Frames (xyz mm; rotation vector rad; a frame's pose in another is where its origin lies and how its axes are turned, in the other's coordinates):
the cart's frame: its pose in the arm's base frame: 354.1 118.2 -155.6 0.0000 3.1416 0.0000
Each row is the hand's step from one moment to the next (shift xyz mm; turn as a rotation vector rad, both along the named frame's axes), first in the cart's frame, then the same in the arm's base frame.
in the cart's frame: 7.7 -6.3 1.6 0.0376 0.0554 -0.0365
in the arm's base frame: -7.7 -6.3 -1.6 -0.0376 0.0554 0.0365
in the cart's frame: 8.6 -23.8 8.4 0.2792 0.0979 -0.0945
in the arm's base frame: -8.6 -23.8 -8.4 -0.2792 0.0979 0.0945
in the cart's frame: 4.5 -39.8 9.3 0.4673 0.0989 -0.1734
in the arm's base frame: -4.5 -39.8 -9.3 -0.4673 0.0989 0.1734
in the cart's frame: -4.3 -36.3 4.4 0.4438 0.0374 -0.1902
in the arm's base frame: 4.3 -36.3 -4.4 -0.4438 0.0374 0.1902
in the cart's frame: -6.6 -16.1 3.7 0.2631 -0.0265 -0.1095
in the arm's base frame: 6.6 -16.1 -3.7 -0.2631 -0.0265 0.1095
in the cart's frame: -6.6 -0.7 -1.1 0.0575 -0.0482 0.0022
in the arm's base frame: 6.6 -0.7 1.1 -0.0575 -0.0482 -0.0022
